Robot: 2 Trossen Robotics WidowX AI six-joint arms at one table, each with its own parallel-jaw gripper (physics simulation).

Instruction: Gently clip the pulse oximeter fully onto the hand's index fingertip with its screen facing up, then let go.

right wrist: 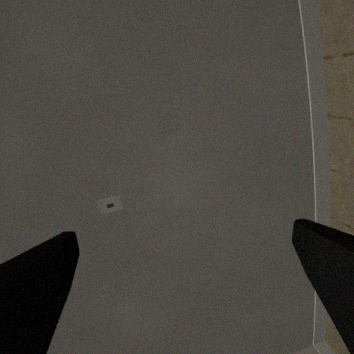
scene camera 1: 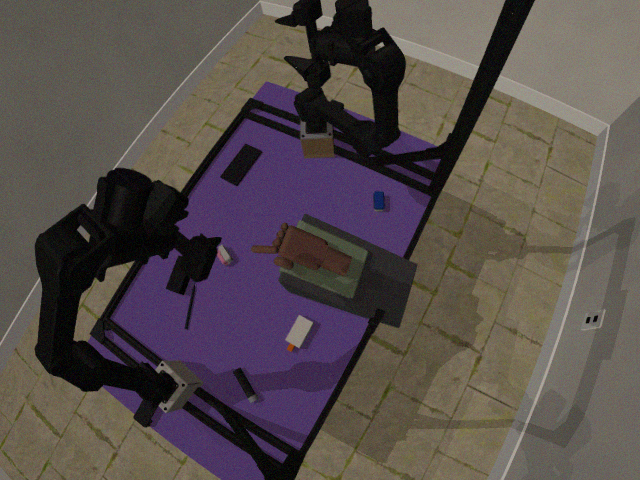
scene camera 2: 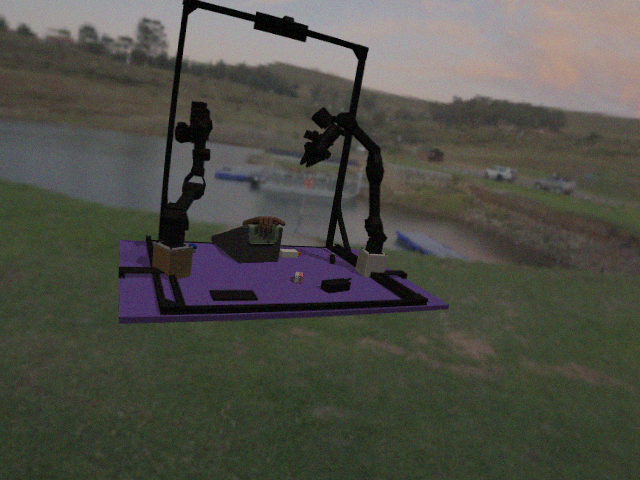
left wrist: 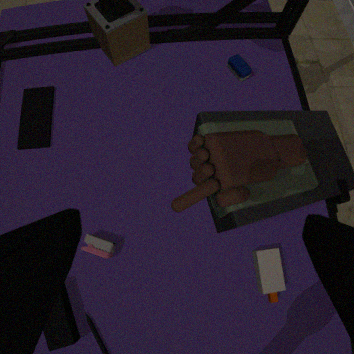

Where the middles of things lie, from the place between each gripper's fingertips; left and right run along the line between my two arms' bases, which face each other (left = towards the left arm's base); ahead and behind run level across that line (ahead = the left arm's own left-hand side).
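The white box with orange end (left wrist: 269, 277) is well below my left gripper, a good way behind it and slightly to the left of it. I see that the grey-green pad (scene camera 1: 346, 286) lies 310 mm below my left gripper, 160 mm behind it and 110 mm to the right of it, while the dark grey plate (scene camera 1: 386, 280) is far below that same gripper, some way behind it and some way to the right of it. As for the index finger (left wrist: 211, 185), my left gripper is 240 mm above it, 50 mm to the left of it and 30 mm past it.
The white box with orange end is far below my right hand, far behind it and far to the left of it. The grey-green pad lies 360 mm below my right hand, 310 mm to the left of it and 240 mm behind it. The dark grey plate, too, is a long way behind my right hand, a long way to the left of it and a long way below it, and the index finger is 290 mm below that hand, 370 mm to the left of it and 110 mm behind it.
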